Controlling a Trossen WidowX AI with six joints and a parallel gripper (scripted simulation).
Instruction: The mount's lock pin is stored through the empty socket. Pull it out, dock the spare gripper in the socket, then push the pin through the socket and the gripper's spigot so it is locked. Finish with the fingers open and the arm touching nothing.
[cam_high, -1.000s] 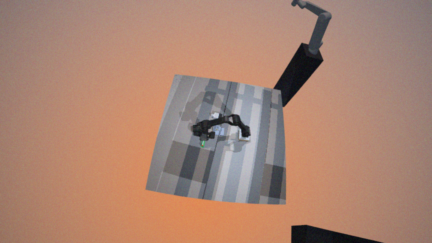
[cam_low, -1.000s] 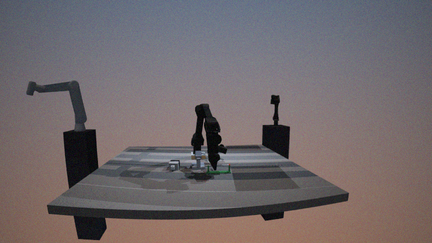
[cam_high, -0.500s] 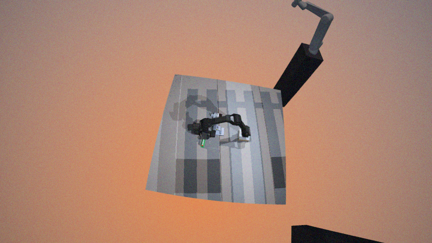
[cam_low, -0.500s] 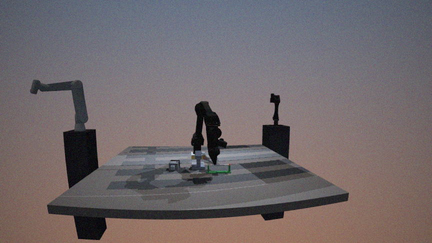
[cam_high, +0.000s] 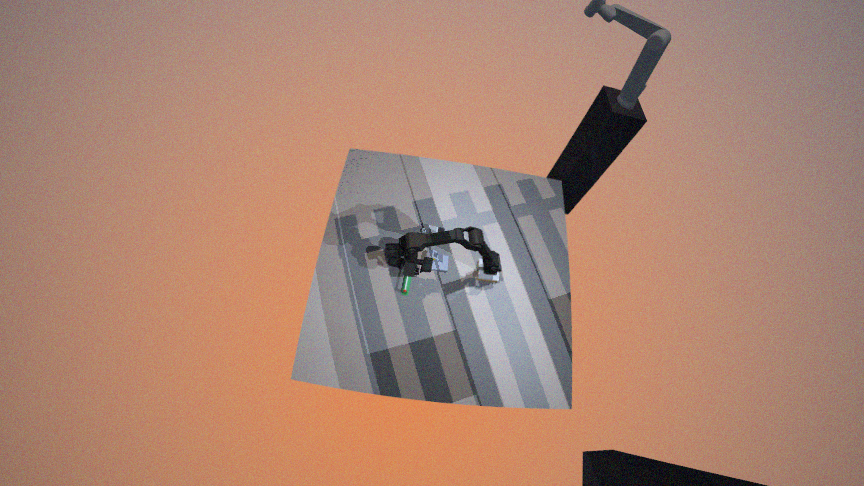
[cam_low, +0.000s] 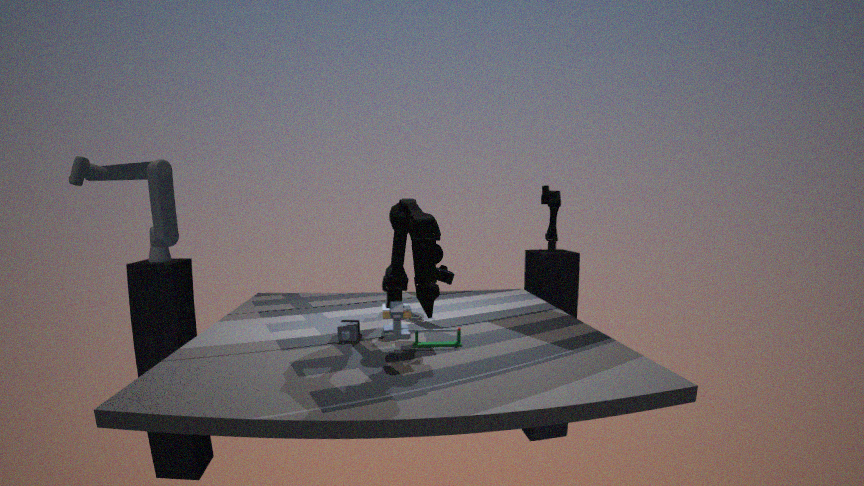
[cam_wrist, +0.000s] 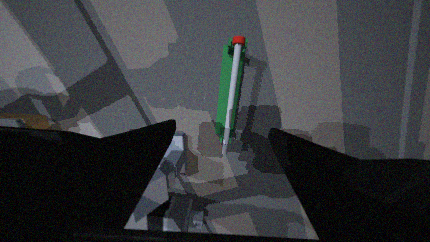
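Right now my gripper tip is 9 cm past the spare gripper, 24 cm to the left of it and 7 cm above it. The rest, counted from my gripper tip: green bracket 1 cm ahead, 2 cm to the left, 7 cm below; then socket 10 cm behind, 9 cm to the right, 4 cm below.
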